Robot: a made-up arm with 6 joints. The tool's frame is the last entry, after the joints. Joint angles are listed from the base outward.
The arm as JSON. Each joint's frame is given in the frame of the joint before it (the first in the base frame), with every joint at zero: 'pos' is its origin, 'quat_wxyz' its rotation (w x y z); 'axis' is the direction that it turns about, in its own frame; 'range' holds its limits. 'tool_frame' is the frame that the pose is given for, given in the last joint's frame.
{
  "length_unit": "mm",
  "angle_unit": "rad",
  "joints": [
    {
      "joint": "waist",
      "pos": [
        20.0,
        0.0,
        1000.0
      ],
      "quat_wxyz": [
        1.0,
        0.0,
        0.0,
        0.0
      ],
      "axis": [
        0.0,
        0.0,
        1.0
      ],
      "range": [
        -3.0,
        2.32
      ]
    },
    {
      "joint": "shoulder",
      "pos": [
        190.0,
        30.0,
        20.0
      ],
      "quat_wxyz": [
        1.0,
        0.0,
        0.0,
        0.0
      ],
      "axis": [
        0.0,
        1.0,
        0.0
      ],
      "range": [
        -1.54,
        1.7
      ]
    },
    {
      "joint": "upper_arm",
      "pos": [
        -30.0,
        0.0,
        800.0
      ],
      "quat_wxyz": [
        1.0,
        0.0,
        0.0,
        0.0
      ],
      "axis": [
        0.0,
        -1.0,
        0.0
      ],
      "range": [
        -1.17,
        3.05
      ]
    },
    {
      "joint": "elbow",
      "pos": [
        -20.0,
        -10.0,
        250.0
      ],
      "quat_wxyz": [
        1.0,
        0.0,
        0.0,
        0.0
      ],
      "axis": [
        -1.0,
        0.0,
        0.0
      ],
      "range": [
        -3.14,
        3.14
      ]
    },
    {
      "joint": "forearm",
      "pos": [
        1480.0,
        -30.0,
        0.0
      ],
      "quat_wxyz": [
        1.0,
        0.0,
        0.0,
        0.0
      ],
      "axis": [
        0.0,
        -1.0,
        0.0
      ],
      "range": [
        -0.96,
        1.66
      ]
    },
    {
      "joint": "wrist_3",
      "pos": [
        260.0,
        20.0,
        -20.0
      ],
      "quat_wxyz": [
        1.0,
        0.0,
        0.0,
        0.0
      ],
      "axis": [
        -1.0,
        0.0,
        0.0
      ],
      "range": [
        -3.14,
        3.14
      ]
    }
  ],
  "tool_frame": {
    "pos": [
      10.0,
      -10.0,
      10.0
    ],
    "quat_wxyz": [
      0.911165,
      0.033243,
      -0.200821,
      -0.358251
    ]
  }
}
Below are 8 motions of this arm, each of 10 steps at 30 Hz.
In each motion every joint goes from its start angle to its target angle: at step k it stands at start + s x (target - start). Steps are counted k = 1, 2, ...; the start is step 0. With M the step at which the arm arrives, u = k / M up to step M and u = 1 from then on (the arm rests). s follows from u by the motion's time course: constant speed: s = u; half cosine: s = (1 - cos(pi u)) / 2; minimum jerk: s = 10 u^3 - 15 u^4 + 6 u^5.
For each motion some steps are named. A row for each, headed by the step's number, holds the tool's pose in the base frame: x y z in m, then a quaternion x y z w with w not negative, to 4 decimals.
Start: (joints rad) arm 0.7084 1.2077 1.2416 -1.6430 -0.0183 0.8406
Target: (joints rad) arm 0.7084 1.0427 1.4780 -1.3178 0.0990 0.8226
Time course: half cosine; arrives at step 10
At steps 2, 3, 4, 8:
2: 1.9991 1.7327 1.7091 0.3924 0.0600 -0.0784 0.9145
3: 1.9835 1.7143 1.7975 0.3967 0.0320 -0.0749 0.9143
4: 1.9599 1.6877 1.9079 0.4022 -0.0036 -0.0713 0.9128
8: 1.8217 1.5443 2.3327 0.4254 -0.1483 -0.0665 0.8903

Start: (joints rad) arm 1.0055 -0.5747 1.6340 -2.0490 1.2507 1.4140
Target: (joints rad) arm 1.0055 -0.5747 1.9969 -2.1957 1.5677 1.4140
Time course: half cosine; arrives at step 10
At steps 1, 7, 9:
1: -0.5085 -1.2150 2.8343 0.9303 0.0008 -0.1424 0.3380
7: -0.6225 -1.3894 2.4906 0.9506 0.1141 -0.0915 0.2740
9: -0.6437 -1.4168 2.4036 0.9518 0.1393 -0.0760 0.2625

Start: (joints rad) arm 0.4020 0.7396 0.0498 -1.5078 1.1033 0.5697
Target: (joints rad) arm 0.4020 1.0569 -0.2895 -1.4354 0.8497 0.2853
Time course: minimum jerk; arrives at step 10
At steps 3, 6, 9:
3: 1.9768 0.6004 0.6388 0.0970 -0.0453 -0.7097 0.6963
6: 1.6996 0.5047 0.1372 0.0171 0.0643 -0.7011 0.7100
9: 1.4691 0.4220 -0.0997 -0.0321 0.1339 -0.7001 0.7006

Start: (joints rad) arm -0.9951 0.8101 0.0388 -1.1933 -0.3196 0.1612
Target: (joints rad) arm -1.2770 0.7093 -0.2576 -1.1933 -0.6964 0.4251
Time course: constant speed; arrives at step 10
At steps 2, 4, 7, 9, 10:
2: 1.1402 -1.7238 0.5009 0.4638 0.2579 -0.7409 0.4117
4: 1.0267 -1.7172 0.4640 0.4705 0.2846 -0.7271 0.4111
7: 0.8619 -1.6903 0.4152 0.4863 0.3191 -0.7018 0.4113
9: 0.7568 -1.6617 0.3872 0.5003 0.3380 -0.6823 0.4123
10: 0.7059 -1.6445 0.3746 0.5083 0.3460 -0.6718 0.4130

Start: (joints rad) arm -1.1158 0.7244 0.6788 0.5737 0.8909 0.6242
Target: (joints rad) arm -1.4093 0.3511 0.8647 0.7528 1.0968 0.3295
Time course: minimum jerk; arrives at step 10
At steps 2, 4, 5, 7, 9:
2: 1.1173 -2.0498 2.0588 -0.6256 -0.4602 -0.4575 0.4330
4: 0.9165 -1.9817 2.3373 -0.6413 -0.5051 -0.4392 0.3752
5: 0.7785 -1.9016 2.5189 -0.6541 -0.5323 -0.4190 0.3366
7: 0.5449 -1.6895 2.8163 -0.6816 -0.5718 -0.3673 0.2714
9: 0.4514 -1.5673 2.9344 -0.6957 -0.5846 -0.3382 0.2447

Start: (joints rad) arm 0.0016 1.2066 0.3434 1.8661 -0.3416 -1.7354
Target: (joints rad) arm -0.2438 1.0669 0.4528 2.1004 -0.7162 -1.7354
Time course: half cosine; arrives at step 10
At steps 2, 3, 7, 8, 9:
2: 2.3039 -0.1465 0.2834 -0.2544 0.0902 -0.4432 0.8548
3: 2.3230 -0.2174 0.3410 -0.2644 0.0671 -0.4649 0.8423
7: 2.3584 -0.5968 0.6662 -0.3164 -0.0543 -0.5754 0.7522
8: 2.3523 -0.6670 0.7302 -0.3259 -0.0768 -0.5947 0.7309
9: 2.3463 -0.7115 0.7717 -0.3319 -0.0911 -0.6068 0.7165

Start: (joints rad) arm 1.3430 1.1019 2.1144 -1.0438 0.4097 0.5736
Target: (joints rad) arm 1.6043 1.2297 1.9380 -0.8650 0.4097 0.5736
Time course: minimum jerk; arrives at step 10
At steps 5, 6, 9, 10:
5: 0.2651 1.7872 2.8538 0.6909 -0.1435 0.1377 0.6951
6: 0.1823 1.8839 2.7872 0.6712 -0.1376 0.1561 0.7115
9: 0.0226 2.0308 2.6645 0.6365 -0.1296 0.1907 0.7360
10: 0.0178 2.0345 2.6610 0.6355 -0.1295 0.1917 0.7367

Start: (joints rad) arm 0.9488 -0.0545 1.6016 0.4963 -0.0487 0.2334
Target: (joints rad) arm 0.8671 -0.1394 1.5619 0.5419 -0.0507 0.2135
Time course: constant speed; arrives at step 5
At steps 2, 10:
2: -0.1750 -0.2635 3.5095 0.3631 -0.7570 -0.2051 0.5030
10: -0.2432 -0.3200 3.4913 0.3457 -0.7695 -0.2270 0.4866

